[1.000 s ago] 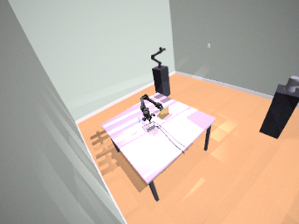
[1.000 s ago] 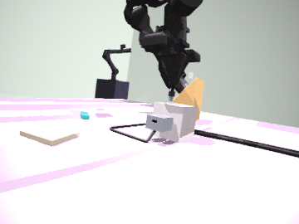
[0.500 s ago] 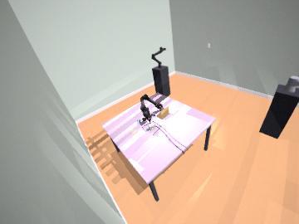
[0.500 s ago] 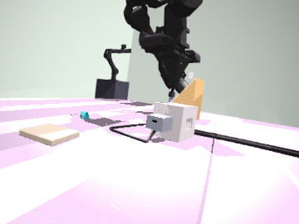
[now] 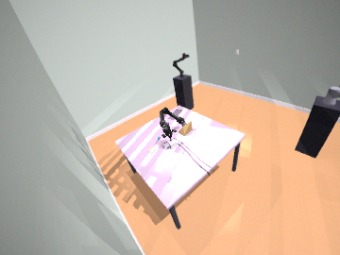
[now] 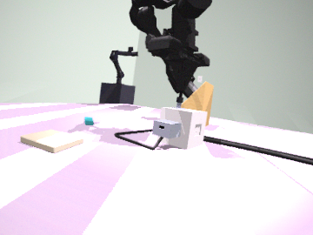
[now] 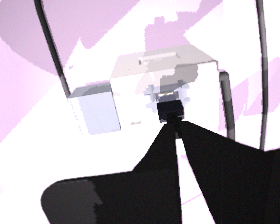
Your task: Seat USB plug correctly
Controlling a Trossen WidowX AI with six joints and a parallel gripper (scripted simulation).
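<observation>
Right now the dark USB plug is 20 mm below my gripper tip. The rest, counted from my gripper tip: flat tan slab 220 mm ahead, 140 mm to the right, 110 mm below; small cyan block 20 mm ahead, 250 mm to the right, 110 mm below.
</observation>
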